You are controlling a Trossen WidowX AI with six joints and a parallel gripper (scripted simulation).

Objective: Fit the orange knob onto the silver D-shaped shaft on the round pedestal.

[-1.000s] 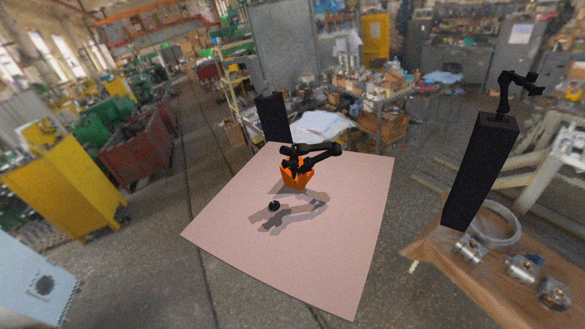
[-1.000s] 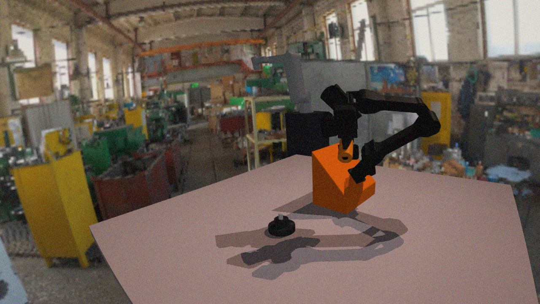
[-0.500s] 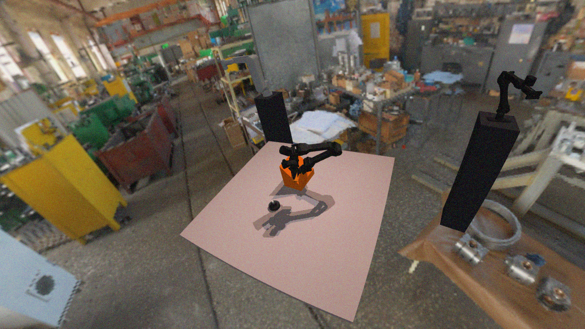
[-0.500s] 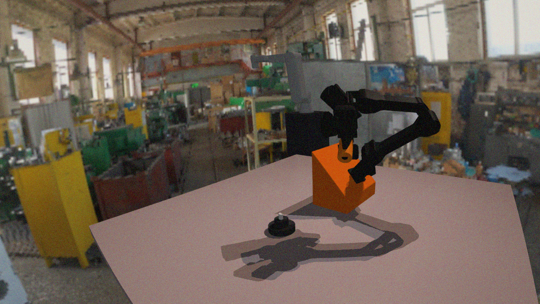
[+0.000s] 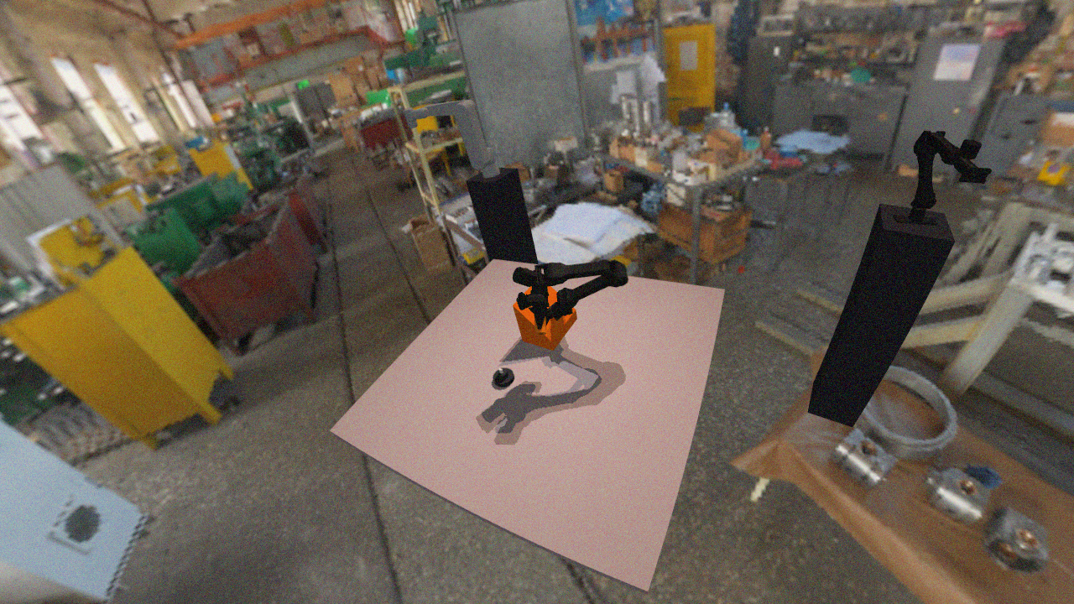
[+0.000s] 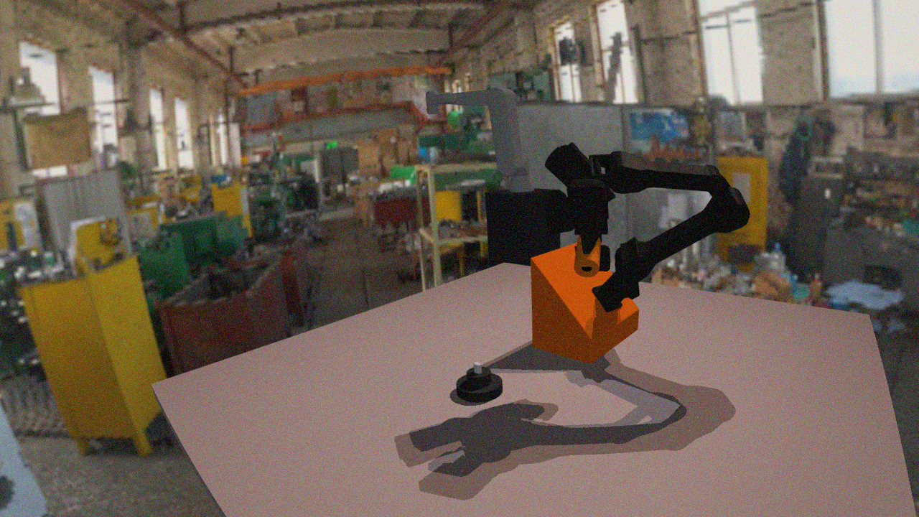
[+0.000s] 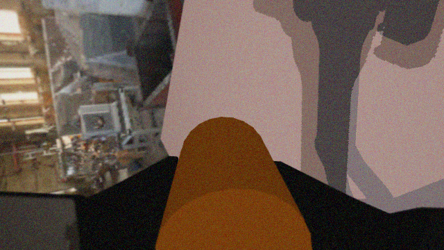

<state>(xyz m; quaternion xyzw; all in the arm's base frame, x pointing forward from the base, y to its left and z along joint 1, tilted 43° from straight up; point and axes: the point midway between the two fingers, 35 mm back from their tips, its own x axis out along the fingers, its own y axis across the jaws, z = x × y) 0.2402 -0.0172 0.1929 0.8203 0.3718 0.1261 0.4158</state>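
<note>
My gripper tip is 2 cm past the orange knob, 2 cm to the left of it and 2 cm below it. The rest, counted from my gripper tip: black round pedestal (10 cm ahead, 17 cm to the right, 22 cm below).
</note>
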